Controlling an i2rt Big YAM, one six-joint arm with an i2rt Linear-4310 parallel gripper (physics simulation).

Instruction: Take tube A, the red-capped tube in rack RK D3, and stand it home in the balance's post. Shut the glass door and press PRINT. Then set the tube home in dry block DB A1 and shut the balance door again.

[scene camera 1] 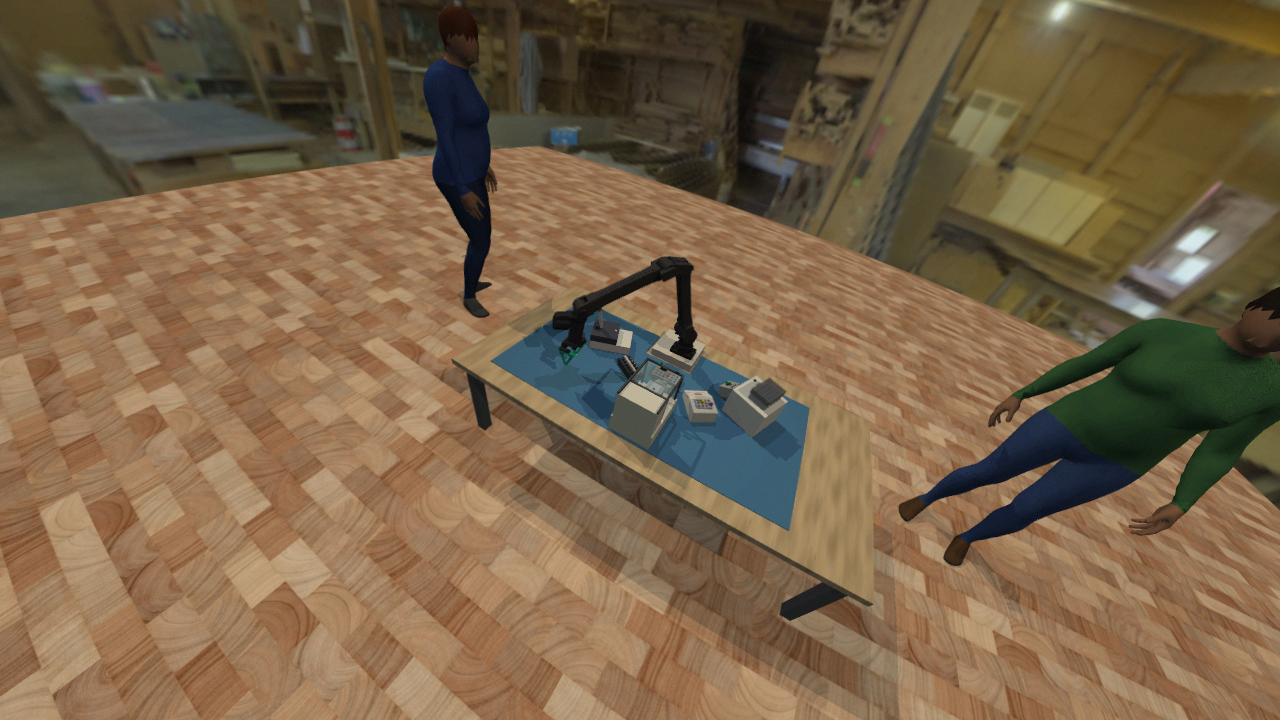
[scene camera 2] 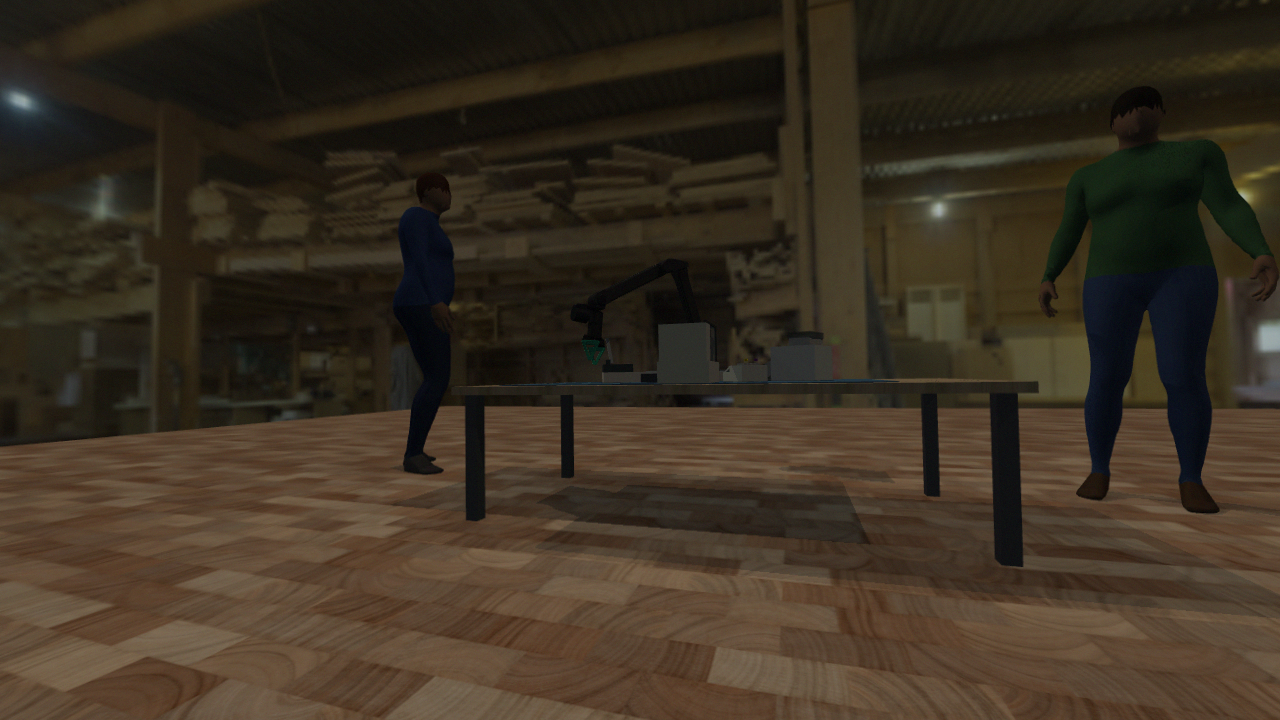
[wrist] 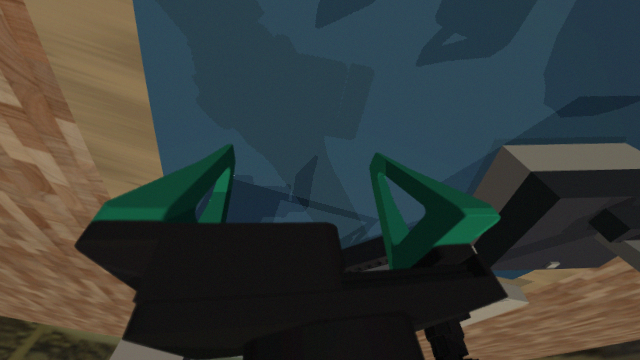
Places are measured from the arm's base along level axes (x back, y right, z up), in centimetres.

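Pixels of known places: gripper, fingertip midpoint: [scene camera 1: 570, 359] [scene camera 2: 592, 362] [wrist: 307, 156]; arm's base at its link origin: [scene camera 1: 682, 351].
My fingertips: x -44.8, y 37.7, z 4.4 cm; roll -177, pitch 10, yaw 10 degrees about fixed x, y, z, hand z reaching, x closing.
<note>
For each thing: its top centre in the pictures, then the offset to it from my fingertips.
- small black rack-like block at its top centre: [wrist: 378, 275] [scene camera 2: 656, 370] [scene camera 1: 630, 363] dy -21.2, dx +18.2, dz -3.5 cm
- balance at its top centre: [scene camera 2: 691, 322] [scene camera 1: 658, 374] dy -39.3, dx +0.7, dz +14.0 cm
- white keypad unit at its top centre: [scene camera 2: 744, 363] [scene camera 1: 702, 398] dy -57.3, dx +16.1, dz -1.3 cm
- white box with a grey top, top centre: [scene camera 2: 790, 333] [scene camera 1: 757, 380] dy -75.2, dx +28.7, dz +10.7 cm
My gripper [scene camera 1: 570, 355] [scene camera 2: 592, 351] [wrist: 307, 156] has green fingers spread wide, open and empty, above the blue mat at the table's left end. A small black rack-like block [scene camera 1: 627, 366] [wrist: 364, 249] with a row of small holes lies nearer the middle, partly hidden behind the gripper in the wrist view. The red-capped tube A cannot be made out in any view. The balance [scene camera 1: 639, 411] [scene camera 2: 683, 352] looks like the tall white box with a clear-walled chamber; its door's position is too small to tell. Which unit is the dry block, I cannot tell.
A low white device with a dark top [scene camera 1: 611, 334] [wrist: 575, 157] stands right of the gripper in the wrist view. A white keypad unit [scene camera 1: 700, 406] and a white box with a grey top [scene camera 1: 754, 406] stand right of the balance. Two people stand beyond the table.
</note>
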